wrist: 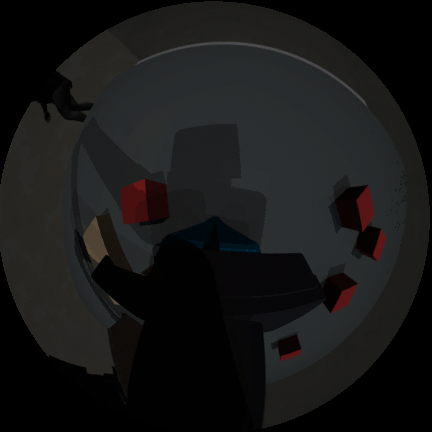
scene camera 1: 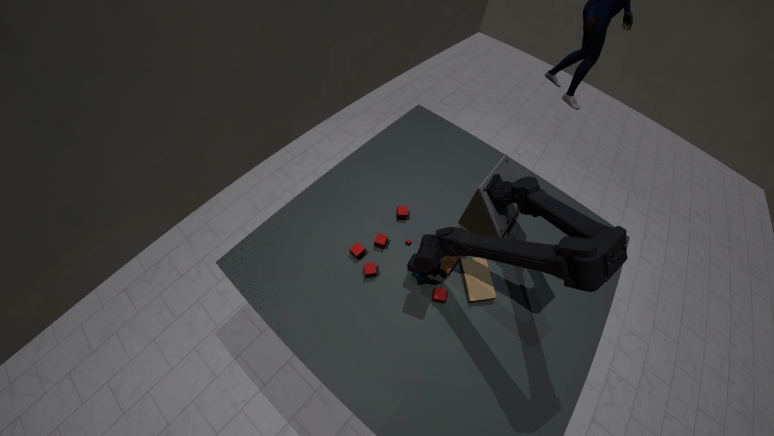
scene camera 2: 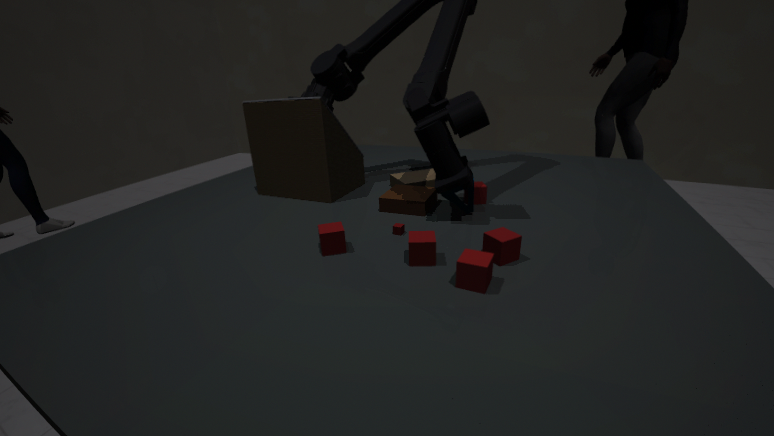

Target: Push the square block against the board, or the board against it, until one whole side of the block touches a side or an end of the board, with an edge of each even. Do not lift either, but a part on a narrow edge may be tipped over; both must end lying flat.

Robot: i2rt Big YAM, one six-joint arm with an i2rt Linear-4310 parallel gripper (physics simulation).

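Where they show: gripper, fingertip midpoint: [wrist: 214, 221] [scene camera 1: 419, 283] [scene camera 2: 470, 212]; arm's base, link origin: [scene camera 1: 496, 193] [scene camera 2: 310, 119].
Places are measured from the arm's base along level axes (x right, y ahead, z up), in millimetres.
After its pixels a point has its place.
The brown square block [scene camera 1: 448, 264] @(z -156, x 9, y 275 mm) [scene camera 2: 407, 201] @(z -158, x 92, y 267 mm) lies flat on the dark mat, partly hidden under my arm in scene camera 1. The tan board [scene camera 1: 478, 279] @(z -155, x -111, y 260 mm) [scene camera 2: 414, 176] @(z -155, x -87, y 231 mm) [wrist: 95, 238] @(z -155, x -123, y 307 mm) lies flat right beside it. The block sits at the board's long side near one end, and I cannot tell whether they touch all along. My gripper [scene camera 1: 422, 277] @(z -182, x 60, y 391 mm) [scene camera 2: 457, 210] @(z -182, x 60, y 391 mm) [wrist: 214, 221] @(z -182, x 60, y 391 mm) is shut and empty. It is down at the mat, next to the block on the side away from the board.
Several red cubes lie around: one [scene camera 1: 439, 294] @(z -147, x -19, y 394 mm) [scene camera 2: 479, 191] @(z -157, x -3, y 401 mm) [wrist: 142, 200] @(z -147, x -6, y 396 mm) close to the gripper, others [scene camera 1: 370, 268] [scene camera 2: 473, 269] further out, and a tiny one [scene camera 1: 408, 241] @(z -171, x 182, y 278 mm) [scene camera 2: 398, 227] @(z -172, x 191, y 280 mm). A brown wedge [scene camera 1: 479, 214] @(z -62, x 11, y 77 mm) [scene camera 2: 292, 149] @(z -63, x 58, y -21 mm) stands at the arm's base. A person [scene camera 1: 587, 43] [scene camera 2: 633, 81] walks beyond the mat.
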